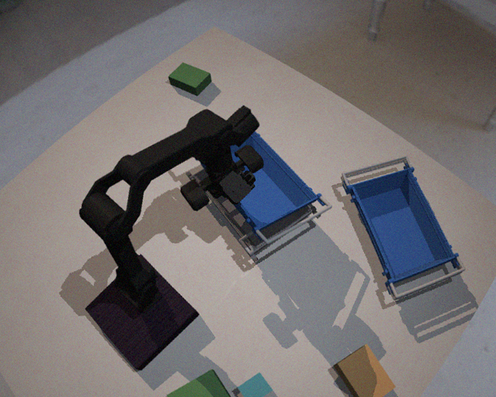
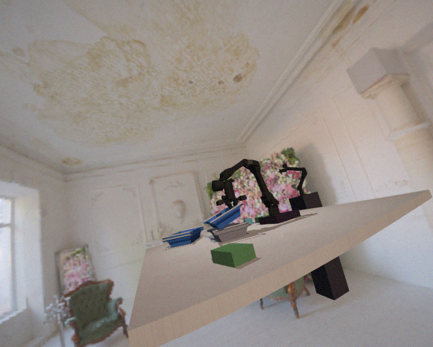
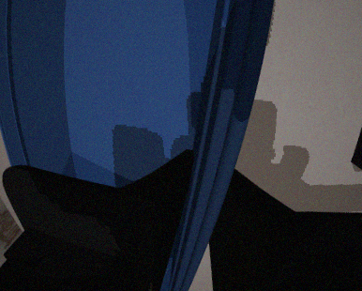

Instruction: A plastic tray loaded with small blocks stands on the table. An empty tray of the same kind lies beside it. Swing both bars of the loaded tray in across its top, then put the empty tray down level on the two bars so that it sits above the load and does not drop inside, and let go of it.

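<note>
Right now my gripper tip is 8 cm short of the blue tray, 1 cm to the left of it and 1 cm below it. Round my gripper tip: red block 11 cm below, 7 cm to the right, 3 cm ahead; then orange block 52 cm to the right, 9 cm below, 6 cm behind; then teal block 37 cm to the right, 25 cm behind, 10 cm below.
</note>
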